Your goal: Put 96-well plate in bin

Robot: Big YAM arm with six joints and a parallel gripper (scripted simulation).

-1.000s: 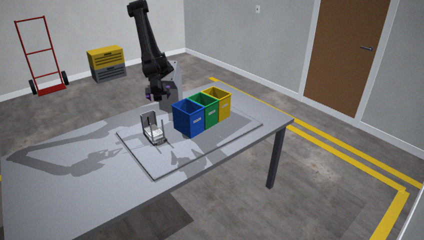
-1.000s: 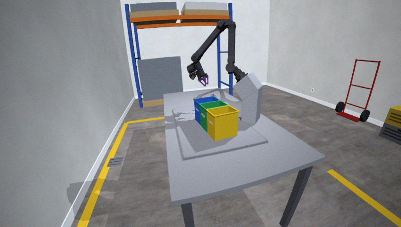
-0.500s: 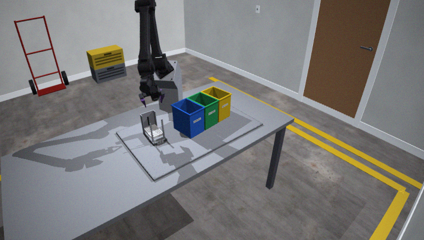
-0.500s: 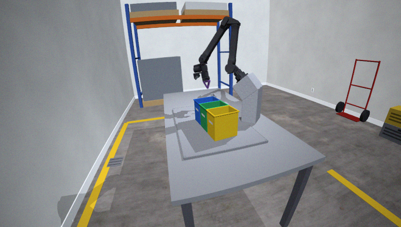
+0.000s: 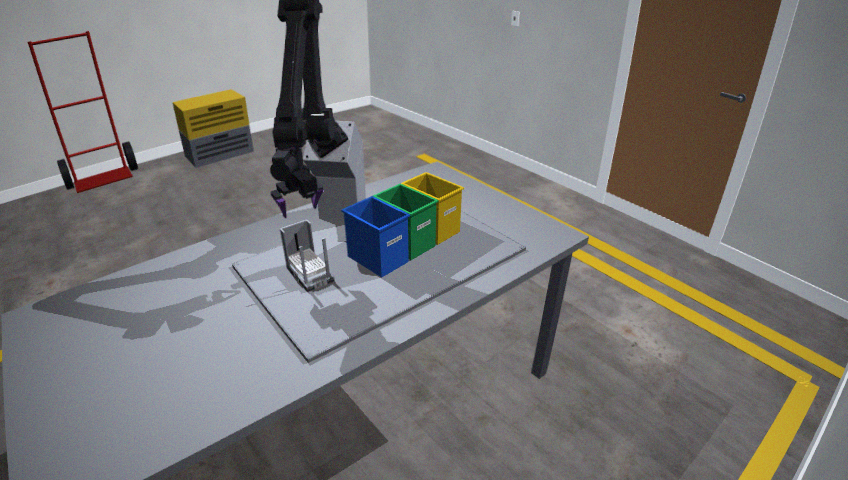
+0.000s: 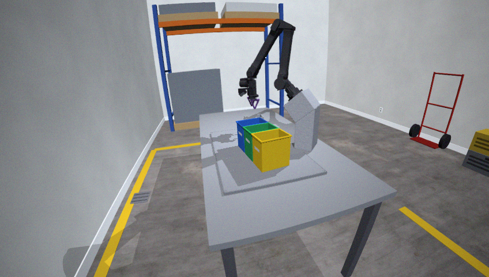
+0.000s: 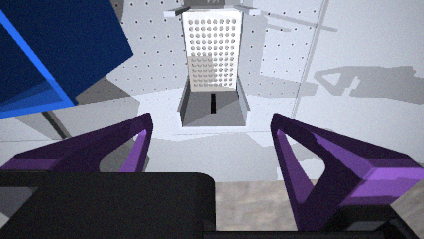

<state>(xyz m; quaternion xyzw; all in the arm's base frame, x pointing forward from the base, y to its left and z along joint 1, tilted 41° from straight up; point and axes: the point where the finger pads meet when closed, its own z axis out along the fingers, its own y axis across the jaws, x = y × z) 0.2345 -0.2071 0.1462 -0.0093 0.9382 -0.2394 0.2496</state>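
My gripper is now 190 mm above the 96-well plate. Also, from my hand: green bin 350 mm to the left, 140 mm below, 80 mm ahead; yellow bin 480 mm to the left, 140 mm below, 70 mm ahead; blue bin 210 mm to the left, 140 mm below, 90 mm ahead.
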